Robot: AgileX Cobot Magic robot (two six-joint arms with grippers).
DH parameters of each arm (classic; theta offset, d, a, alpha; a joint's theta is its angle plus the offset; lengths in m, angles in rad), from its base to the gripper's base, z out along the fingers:
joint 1: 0 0.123 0 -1.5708
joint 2: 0.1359 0 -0.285 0
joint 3: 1.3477 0 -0.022 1.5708
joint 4: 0 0.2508 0 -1.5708
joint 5: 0 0 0.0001 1.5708
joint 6: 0 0.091 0 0
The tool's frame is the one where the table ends.
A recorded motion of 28 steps. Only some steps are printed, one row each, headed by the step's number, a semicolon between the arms.
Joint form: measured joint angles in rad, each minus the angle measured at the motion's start. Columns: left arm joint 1, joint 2, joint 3, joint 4, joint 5, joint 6; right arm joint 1, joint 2, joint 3, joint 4, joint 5, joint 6.
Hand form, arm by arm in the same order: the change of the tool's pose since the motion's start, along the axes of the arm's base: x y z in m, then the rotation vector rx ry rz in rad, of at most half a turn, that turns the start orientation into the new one. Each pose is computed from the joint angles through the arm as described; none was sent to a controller.
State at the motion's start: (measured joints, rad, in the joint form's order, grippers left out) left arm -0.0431 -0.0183 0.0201 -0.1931 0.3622 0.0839; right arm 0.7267 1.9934 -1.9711 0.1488 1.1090 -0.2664
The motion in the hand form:
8: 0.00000 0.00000 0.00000 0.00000 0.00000 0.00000; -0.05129 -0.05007 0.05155 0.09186 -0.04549 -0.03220
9: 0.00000 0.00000 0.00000 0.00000 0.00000 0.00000; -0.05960 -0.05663 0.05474 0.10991 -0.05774 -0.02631
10: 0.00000 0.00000 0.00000 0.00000 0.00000 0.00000; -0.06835 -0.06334 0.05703 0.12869 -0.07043 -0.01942
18: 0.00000 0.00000 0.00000 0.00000 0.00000 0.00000; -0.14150 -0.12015 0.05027 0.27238 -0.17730 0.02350
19: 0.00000 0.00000 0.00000 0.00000 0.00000 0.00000; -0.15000 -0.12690 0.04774 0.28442 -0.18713 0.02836
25: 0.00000 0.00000 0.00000 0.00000 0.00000 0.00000; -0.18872 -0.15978 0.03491 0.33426 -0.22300 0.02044
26: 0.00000 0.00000 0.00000 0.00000 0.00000 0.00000; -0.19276 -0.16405 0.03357 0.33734 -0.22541 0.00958
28: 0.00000 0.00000 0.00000 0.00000 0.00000 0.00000; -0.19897 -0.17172 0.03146 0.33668 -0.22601 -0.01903
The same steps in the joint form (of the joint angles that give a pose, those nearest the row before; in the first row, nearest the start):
8: 0.0000 0.0000 0.0000 0.0000 0.0000 0.0000; -0.0145 -0.2950 0.2430 0.0300 -0.0456 0.0158
9: 0.0000 0.0000 0.0000 0.0000 0.0000 0.0000; -0.0151 -0.3393 0.2915 0.0417 -0.0696 0.0039
10: 0.0000 0.0000 0.0000 0.0000 0.0000 0.0000; -0.0155 -0.3850 0.3435 0.0549 -0.0962 -0.0100
18: 0.0000 0.0000 0.0000 0.0000 0.0000 0.0000; -0.0157 -0.7586 0.7846 0.1726 -0.3219 -0.1378
19: 0.0000 0.0000 0.0000 0.0000 0.0000 0.0000; -0.0157 -0.8010 0.8308 0.1855 -0.3388 -0.1527
25: 0.0000 0.0000 0.0000 0.0000 0.0000 0.0000; -0.0157 -1.0025 1.0242 0.2117 -0.3897 -0.1662
26: 0.0000 0.0000 0.0000 0.0000 0.0000 0.0000; -0.0157 -1.0261 1.0425 0.2017 -0.3915 -0.1498
28: 0.0000 0.0000 0.0000 0.0000 0.0000 0.0000; -0.0157 -1.0648 1.0689 0.1692 -0.3877 -0.1024

